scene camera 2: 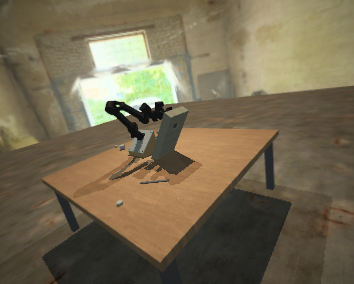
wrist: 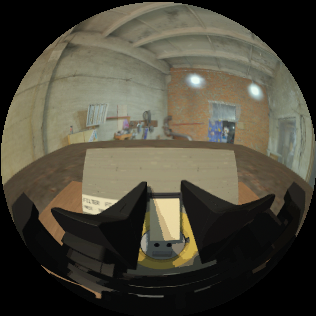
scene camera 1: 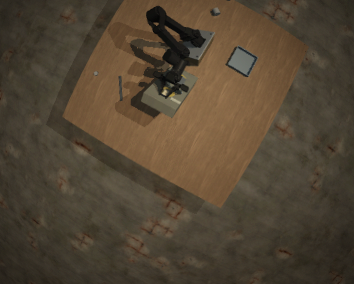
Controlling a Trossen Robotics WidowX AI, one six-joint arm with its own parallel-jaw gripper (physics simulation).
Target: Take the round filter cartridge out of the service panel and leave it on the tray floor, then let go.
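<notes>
The service panel [scene camera 1: 170, 108] [scene camera 2: 171, 132] [wrist: 160, 170] is a beige-grey box with a sloped face. The round filter cartridge [wrist: 162, 246] sits in its face inside a yellow ring; it has a grey round end with two dark holes and a cream tab standing out. My gripper [scene camera 1: 166, 92] [wrist: 163, 184] is shut on the tab, with one black finger close on each side. In the scene camera 2 view the fingertips are hidden behind the panel. The tray [scene camera 1: 242, 61], square with a dark rim, lies on the table away from the panel.
The arm's base [scene camera 1: 202, 51] [scene camera 2: 141, 144] stands close behind the panel. A dark rod [scene camera 1: 120, 88] [scene camera 2: 154, 181] and a small pale piece [scene camera 1: 95, 73] [scene camera 2: 119, 203] lie on the table. A grey block [scene camera 1: 215, 11] [scene camera 2: 122, 147] lies beyond the base. A printed label [wrist: 97, 204] is on the panel face.
</notes>
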